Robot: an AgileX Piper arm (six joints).
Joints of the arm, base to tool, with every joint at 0 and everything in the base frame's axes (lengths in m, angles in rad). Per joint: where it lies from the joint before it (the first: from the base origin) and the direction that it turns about. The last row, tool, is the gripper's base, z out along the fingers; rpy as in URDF.
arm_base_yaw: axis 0 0 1 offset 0 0 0.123
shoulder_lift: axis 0 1 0 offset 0 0 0
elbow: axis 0 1 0 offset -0.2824 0 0.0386
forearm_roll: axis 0.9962 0 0.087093 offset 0.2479 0 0.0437
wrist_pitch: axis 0 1 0 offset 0 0 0
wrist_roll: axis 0.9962 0 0.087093 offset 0.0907 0 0.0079
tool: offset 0 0 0 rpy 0 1.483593 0
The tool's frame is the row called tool.
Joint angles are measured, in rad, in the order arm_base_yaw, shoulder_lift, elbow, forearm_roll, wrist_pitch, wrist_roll. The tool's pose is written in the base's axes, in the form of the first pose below.
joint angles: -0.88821 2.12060 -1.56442 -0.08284 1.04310 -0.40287
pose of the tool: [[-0.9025, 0.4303, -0.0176, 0.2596], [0.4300, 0.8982, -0.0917, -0.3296], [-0.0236, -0.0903, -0.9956, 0.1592], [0, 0, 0, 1]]
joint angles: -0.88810 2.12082 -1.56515 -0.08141 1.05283 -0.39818
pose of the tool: [[-0.9000, 0.4352, -0.0228, 0.2592], [0.4355, 0.8963, -0.0840, -0.3290], [-0.0161, -0.0855, -0.9962, 0.1592], [0, 0, 0, 1]]
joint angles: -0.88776 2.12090 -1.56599 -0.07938 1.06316 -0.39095
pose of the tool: [[-0.8964, 0.4425, -0.0278, 0.2589], [0.4433, 0.8932, -0.0757, -0.3282], [-0.0087, -0.0801, -0.9967, 0.1593], [0, 0, 0, 1]]
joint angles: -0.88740 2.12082 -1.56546 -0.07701 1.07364 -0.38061
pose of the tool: [[-0.8911, 0.4526, -0.0334, 0.2585], [0.4538, 0.8887, -0.0661, -0.3272], [-0.0002, -0.0740, -0.9973, 0.1592], [0, 0, 0, 1]]
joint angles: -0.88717 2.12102 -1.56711 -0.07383 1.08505 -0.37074
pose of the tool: [[-0.8857, 0.4628, -0.0379, 0.2583], [0.4643, 0.8839, -0.0568, -0.3264], [0.0072, -0.0679, -0.9977, 0.1595], [0, 0, 0, 1]]
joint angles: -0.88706 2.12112 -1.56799 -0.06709 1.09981 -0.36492
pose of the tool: [[-0.8811, 0.4710, -0.0425, 0.2579], [0.4726, 0.8802, -0.0424, -0.3251], [0.0175, -0.0574, -0.9982, 0.1596], [0, 0, 0, 1]]
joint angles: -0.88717 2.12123 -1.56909 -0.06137 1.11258 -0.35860
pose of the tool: [[-0.8764, 0.4794, -0.0464, 0.2576], [0.4809, 0.8763, -0.0301, -0.3241], [0.0262, -0.0487, -0.9985, 0.1598], [0, 0, 0, 1]]
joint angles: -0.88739 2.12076 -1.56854 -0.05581 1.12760 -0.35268
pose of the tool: [[-0.8716, 0.4873, -0.0525, 0.2569], [0.4887, 0.8723, -0.0154, -0.3228], [0.0383, -0.0390, -0.9985, 0.1598], [0, 0, 0, 1]]
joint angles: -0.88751 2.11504 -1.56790 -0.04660 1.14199 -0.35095
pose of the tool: [[-0.8684, 0.4931, -0.0522, 0.2564], [0.4939, 0.8695, -0.0029, -0.3211], [0.0440, -0.0284, -0.9986, 0.1620], [0, 0, 0, 1]]
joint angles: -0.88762 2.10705 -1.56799 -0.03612 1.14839 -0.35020
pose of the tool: [[-0.8659, 0.4983, -0.0440, 0.2565], [0.4987, 0.8668, 0.0018, -0.3198], [0.0390, -0.0203, -0.9990, 0.1653], [0, 0, 0, 1]]
